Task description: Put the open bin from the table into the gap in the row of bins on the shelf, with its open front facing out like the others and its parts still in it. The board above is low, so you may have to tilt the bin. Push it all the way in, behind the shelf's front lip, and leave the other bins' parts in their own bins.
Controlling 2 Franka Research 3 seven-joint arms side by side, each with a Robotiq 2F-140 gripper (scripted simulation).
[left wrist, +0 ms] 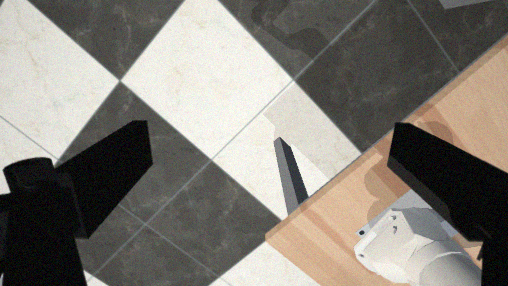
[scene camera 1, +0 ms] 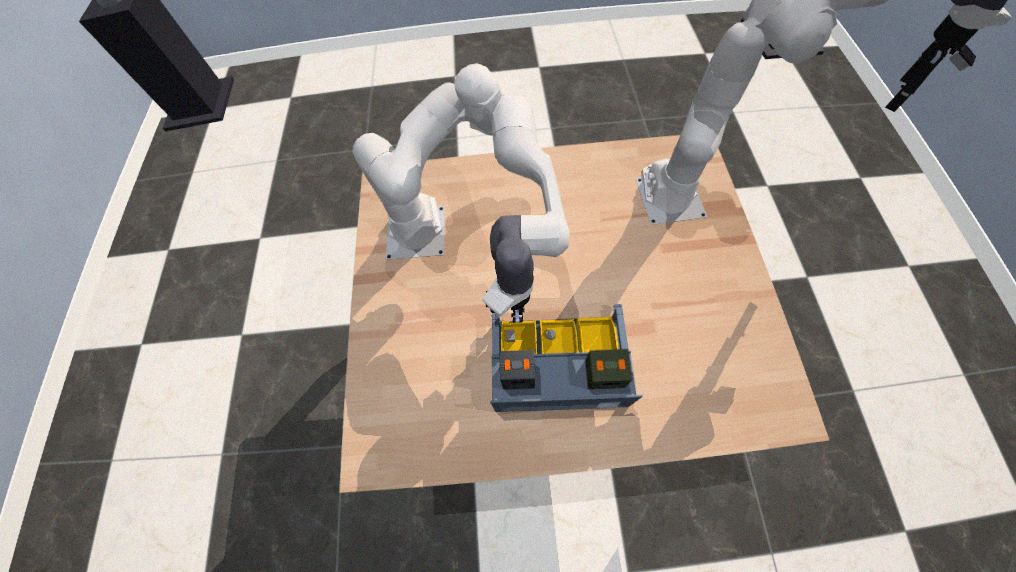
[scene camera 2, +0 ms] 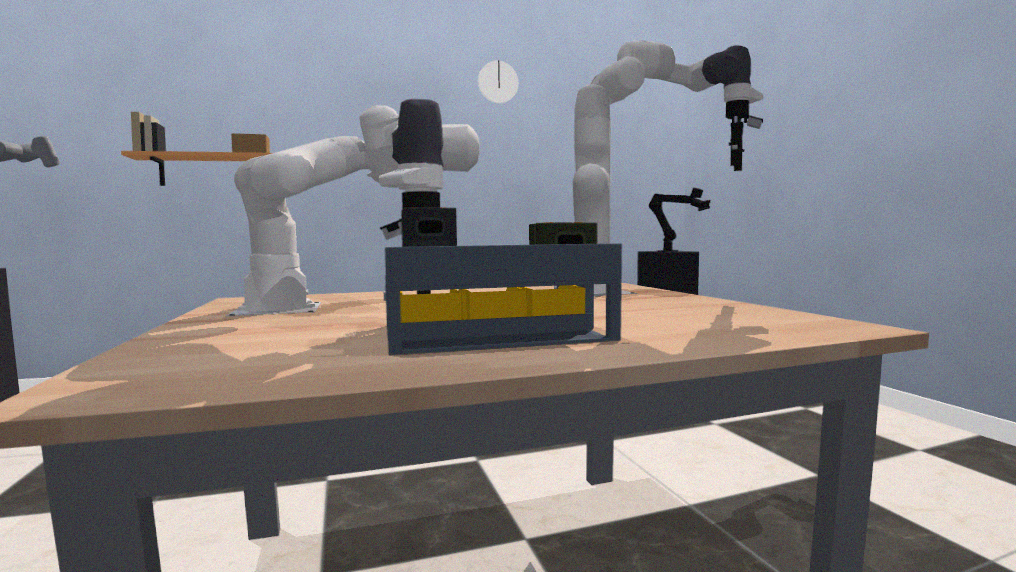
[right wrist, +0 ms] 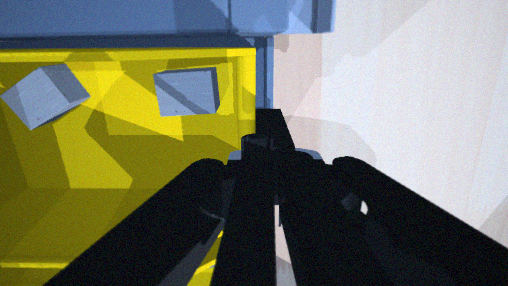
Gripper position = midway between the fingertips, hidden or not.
I see my left gripper (scene camera 1: pixel 897 95), my right gripper (right wrist: pixel 267 129), a yellow bin (scene camera 2: pixel 441 306), a blue-grey shelf (scene camera 2: pixel 423 268), a dark green box (scene camera 1: pixel 609 369) and a yellow bin (scene camera 2: pixel 511 303).
The blue-grey shelf shows as well in scene camera 1 (scene camera 1: pixel 558 376) and in the right wrist view (right wrist: pixel 39 31). The dark green box shows as well in scene camera 2 (scene camera 2: pixel 558 232). My left gripper also shows in the left wrist view (left wrist: pixel 270 143) and in scene camera 2 (scene camera 2: pixel 736 168). The left wrist view misses the blue-grey shelf: it is out of frame. The left wrist view misses the dark green box: it is out of frame.
